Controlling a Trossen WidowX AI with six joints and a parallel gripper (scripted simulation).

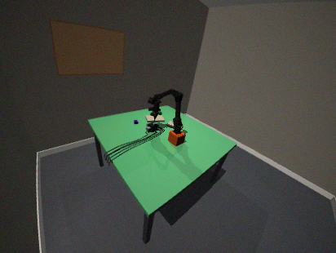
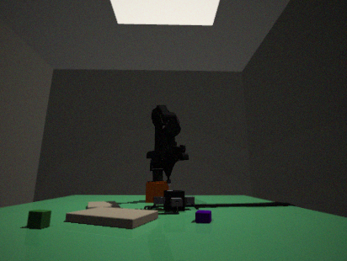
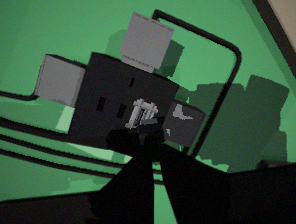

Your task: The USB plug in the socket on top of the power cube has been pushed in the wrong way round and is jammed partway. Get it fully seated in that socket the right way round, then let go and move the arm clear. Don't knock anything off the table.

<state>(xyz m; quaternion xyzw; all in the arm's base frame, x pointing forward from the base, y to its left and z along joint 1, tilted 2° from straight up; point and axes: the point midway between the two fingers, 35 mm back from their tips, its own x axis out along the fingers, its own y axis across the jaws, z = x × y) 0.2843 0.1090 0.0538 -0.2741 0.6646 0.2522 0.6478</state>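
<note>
Right now my gripper tip is 2 cm above the dark USB plug. The rest, counted from my gripper tip: flat beige slab: 23 cm ahead, 13 cm to the right, 12 cm below; USB socket: 7 cm below, 1 cm to the left; purple block: 21 cm ahead, 14 cm to the left, 12 cm below.
</note>
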